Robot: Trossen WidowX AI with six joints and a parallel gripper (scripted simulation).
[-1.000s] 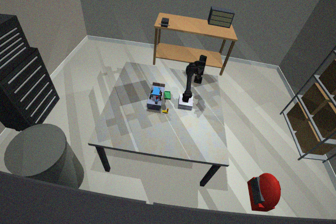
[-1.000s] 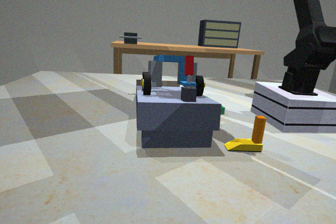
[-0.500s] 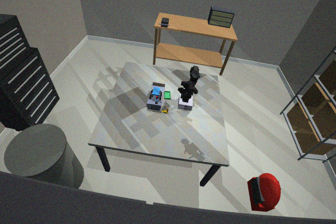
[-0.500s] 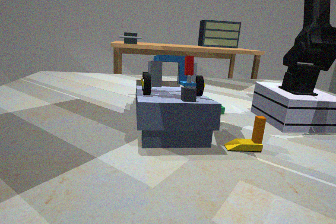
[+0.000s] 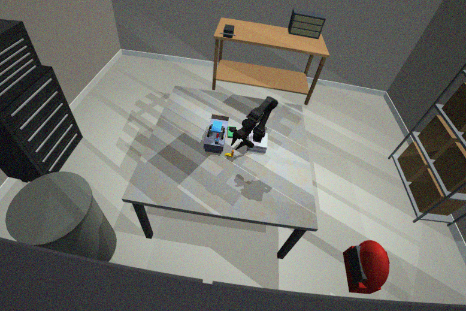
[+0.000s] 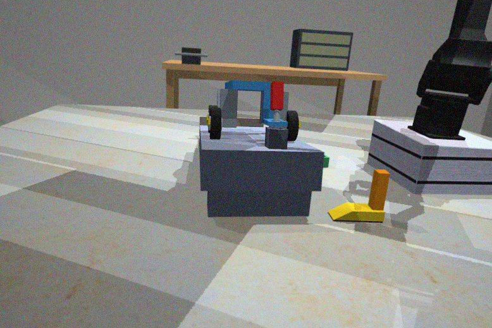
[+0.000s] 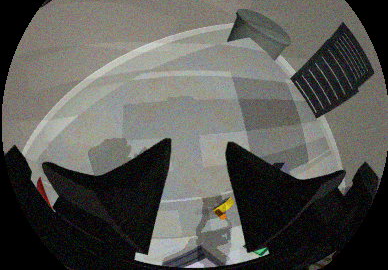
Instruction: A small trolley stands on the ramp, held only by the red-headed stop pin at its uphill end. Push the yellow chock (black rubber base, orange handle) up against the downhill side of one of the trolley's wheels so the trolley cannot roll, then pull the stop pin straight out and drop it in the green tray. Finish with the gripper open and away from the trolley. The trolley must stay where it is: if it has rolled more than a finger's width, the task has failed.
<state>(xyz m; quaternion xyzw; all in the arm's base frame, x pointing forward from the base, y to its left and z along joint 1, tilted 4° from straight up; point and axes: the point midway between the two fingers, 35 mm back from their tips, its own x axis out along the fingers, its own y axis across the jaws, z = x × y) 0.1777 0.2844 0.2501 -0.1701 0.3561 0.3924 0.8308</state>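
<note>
Now: gripper tip 270 mm above the yellow chock, 180 mm to the left of it and 20 mm short of it. The rest, counted from my gripper tip: trolley (310 mm to the right, 180 mm below, 140 mm ahead); green tray (430 mm to the right, 300 mm below, 20 mm ahead); red-headed stop pin (220 mm to the right, 170 mm below, 120 mm ahead).
</note>
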